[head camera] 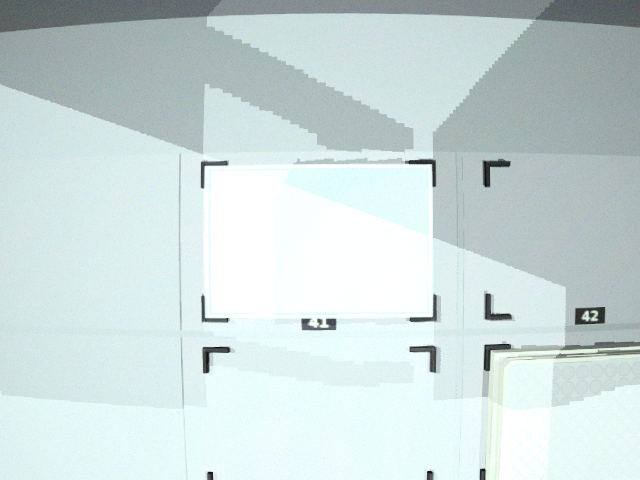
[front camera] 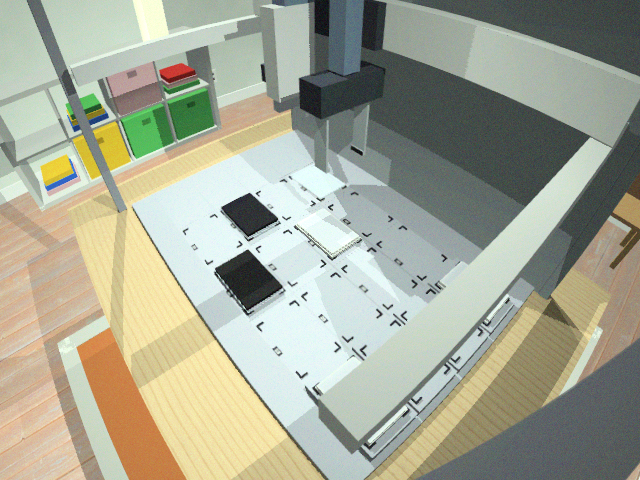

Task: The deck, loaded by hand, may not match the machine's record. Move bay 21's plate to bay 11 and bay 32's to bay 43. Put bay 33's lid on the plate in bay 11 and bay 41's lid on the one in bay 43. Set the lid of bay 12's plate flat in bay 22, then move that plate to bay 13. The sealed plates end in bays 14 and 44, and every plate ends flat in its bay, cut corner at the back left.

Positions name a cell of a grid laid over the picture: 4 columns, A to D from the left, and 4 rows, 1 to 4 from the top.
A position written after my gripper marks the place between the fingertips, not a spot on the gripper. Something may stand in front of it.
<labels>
my gripper: front camera C2; not seen in the head camera view (out of frame)
pale lid: head camera C3; front camera C2
</labels>
